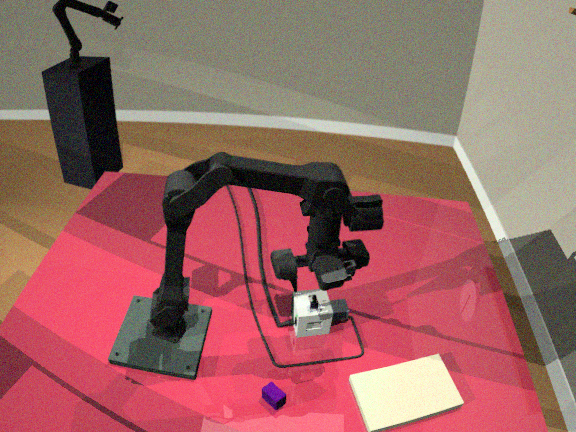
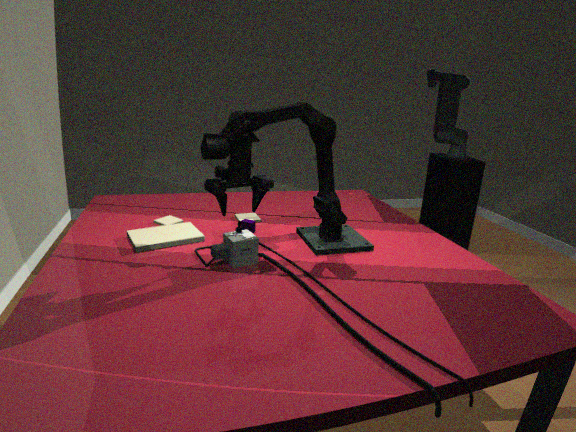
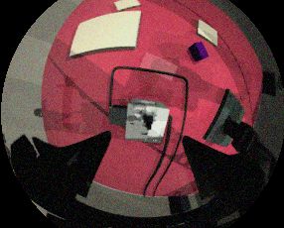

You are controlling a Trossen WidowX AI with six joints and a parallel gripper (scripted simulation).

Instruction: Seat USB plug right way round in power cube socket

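Right now my gripper tip is 4 cm above the dark USB plug. From my gripper tip the other things lie so: purple block (22 cm to the right, 12 cm below, 2 cm behind); then cream pad (24 cm ahead, 13 cm to the right, 13 cm below).
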